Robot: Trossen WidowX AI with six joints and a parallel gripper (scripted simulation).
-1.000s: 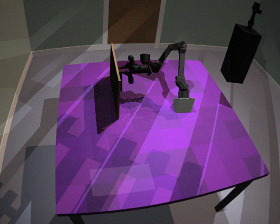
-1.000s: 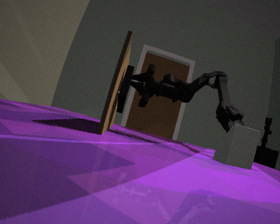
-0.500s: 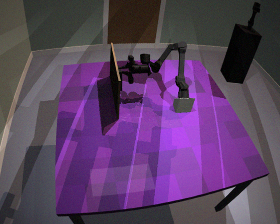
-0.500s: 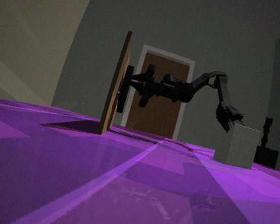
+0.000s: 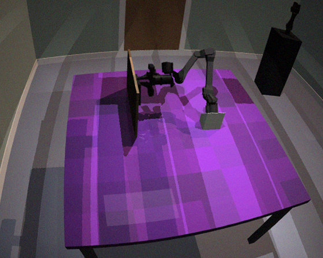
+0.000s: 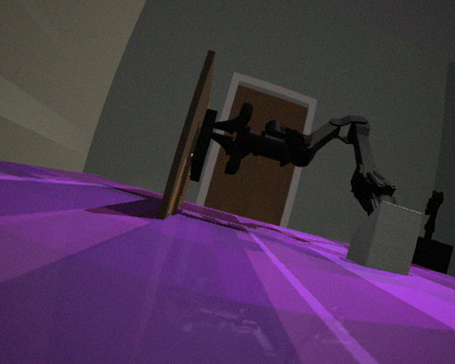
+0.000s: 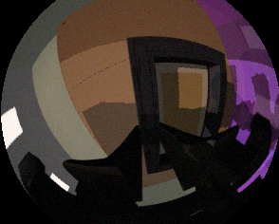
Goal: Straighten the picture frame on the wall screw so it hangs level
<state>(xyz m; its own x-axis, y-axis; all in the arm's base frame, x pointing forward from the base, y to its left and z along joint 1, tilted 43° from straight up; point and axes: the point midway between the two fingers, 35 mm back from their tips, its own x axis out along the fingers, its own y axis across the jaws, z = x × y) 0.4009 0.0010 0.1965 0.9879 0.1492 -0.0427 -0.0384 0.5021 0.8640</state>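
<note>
The dark picture frame is 1 cm to the left of my gripper tip and 5 cm below it. Also, from my gripper tip: wooden wall panel: 2 cm ahead, 6 cm below.
</note>
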